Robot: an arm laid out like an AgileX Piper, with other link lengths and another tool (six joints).
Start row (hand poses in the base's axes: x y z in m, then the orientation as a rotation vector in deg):
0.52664, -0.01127, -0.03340, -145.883, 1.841, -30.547
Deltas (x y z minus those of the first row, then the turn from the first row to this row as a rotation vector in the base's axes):
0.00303, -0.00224, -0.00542, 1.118, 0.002, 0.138
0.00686, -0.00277, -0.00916, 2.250, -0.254, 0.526
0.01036, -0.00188, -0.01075, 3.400, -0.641, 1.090
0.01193, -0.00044, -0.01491, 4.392, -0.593, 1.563
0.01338, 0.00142, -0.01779, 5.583, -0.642, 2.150
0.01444, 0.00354, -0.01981, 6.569, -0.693, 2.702
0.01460, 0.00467, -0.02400, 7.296, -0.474, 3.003
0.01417, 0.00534, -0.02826, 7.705, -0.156, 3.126
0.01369, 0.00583, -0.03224, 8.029, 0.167, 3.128
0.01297, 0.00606, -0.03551, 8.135, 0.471, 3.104
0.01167, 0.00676, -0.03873, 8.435, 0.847, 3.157
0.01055, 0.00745, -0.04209, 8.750, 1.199, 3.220
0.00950, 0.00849, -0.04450, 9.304, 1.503, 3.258
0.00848, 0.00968, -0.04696, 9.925, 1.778, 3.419
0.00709, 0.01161, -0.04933, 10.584, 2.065, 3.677
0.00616, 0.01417, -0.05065, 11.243, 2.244, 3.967
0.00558, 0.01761, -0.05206, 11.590, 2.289, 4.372
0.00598, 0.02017, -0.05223, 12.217, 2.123, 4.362
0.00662, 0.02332, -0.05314, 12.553, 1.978, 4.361
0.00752, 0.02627, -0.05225, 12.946, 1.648, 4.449
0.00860, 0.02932, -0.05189, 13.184, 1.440, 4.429
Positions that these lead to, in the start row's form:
0.52967, -0.01351, -0.03882, -144.780, 1.955, -30.330
0.53350, -0.01404, -0.04256, -143.565, 1.663, -30.339
0.53700, -0.01315, -0.04415, -142.276, 1.111, -30.439
0.53857, -0.01171, -0.04831, -141.270, 0.792, -30.052
0.54002, -0.00985, -0.05119, -140.029, 0.350, -29.714
0.54108, -0.00773, -0.05321, -138.989, -0.097, -29.423
0.54124, -0.00660, -0.05740, -138.305, -0.204, -28.933
0.54081, -0.00593, -0.06166, -137.978, -0.139, -28.436
0.54033, -0.00544, -0.06564, -137.749, 0.054, -27.993
0.53961, -0.00521, -0.06891, -137.728, 0.216, -27.614
0.53831, -0.00451, -0.07213, -137.527, 0.358, -27.091
0.53719, -0.00382, -0.07549, -137.302, 0.483, -26.592
0.53614, -0.00278, -0.07790, -136.835, 0.681, -26.130
0.53512, -0.00159, -0.08036, -136.279, 0.736, -25.650
0.53373, 0.00034, -0.08273, -135.675, 0.686, -25.115
0.53280, 0.00290, -0.08405, -135.039, 0.560, -24.703
0.53222, 0.00634, -0.08546, -134.659, 0.172, -24.452
0.53262, 0.00890, -0.08563, -134.011, 0.285, -24.574
0.53326, 0.01205, -0.08654, -133.650, 0.321, -24.704
0.53416, 0.01500, -0.08565, -133.176, 0.201, -25.017
0.53524, 0.01805, -0.08529, -132.897, 0.214, -25.242

